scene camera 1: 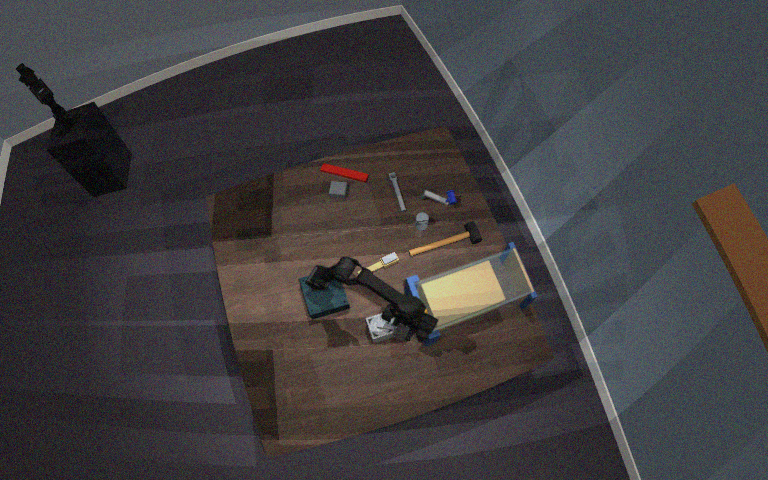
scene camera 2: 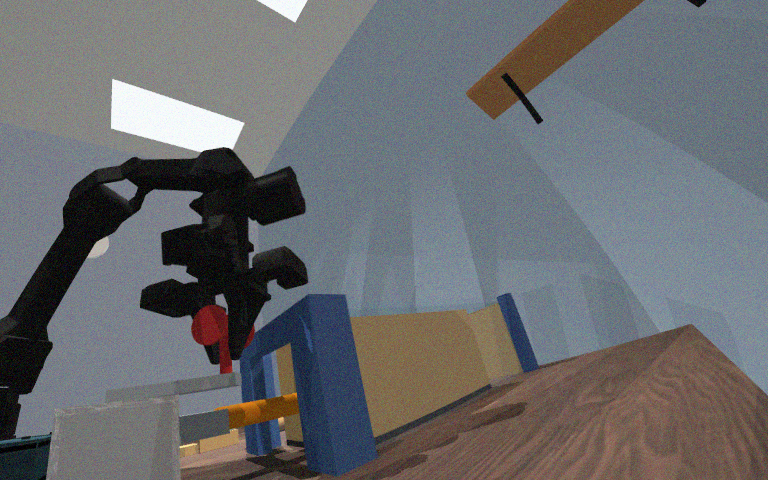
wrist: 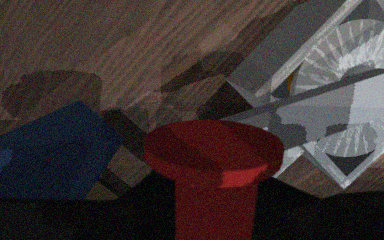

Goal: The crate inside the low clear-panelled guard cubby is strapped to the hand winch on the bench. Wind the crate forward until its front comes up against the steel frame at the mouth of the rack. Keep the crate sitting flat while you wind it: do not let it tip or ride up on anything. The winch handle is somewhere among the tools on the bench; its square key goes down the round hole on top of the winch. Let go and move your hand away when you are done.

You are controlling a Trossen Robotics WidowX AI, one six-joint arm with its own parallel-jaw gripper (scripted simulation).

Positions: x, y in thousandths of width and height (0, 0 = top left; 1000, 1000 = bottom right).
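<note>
Scene camera 2 shows my gripper (scene camera 2: 294, 755), a red knob (scene camera 2: 274, 678) and a blue steel frame (scene camera 2: 399, 680). The wrist view shows a grey winch (wrist: 837, 206), along with the knob (wrist: 566, 690) and my gripper (wrist: 522, 690).
</note>
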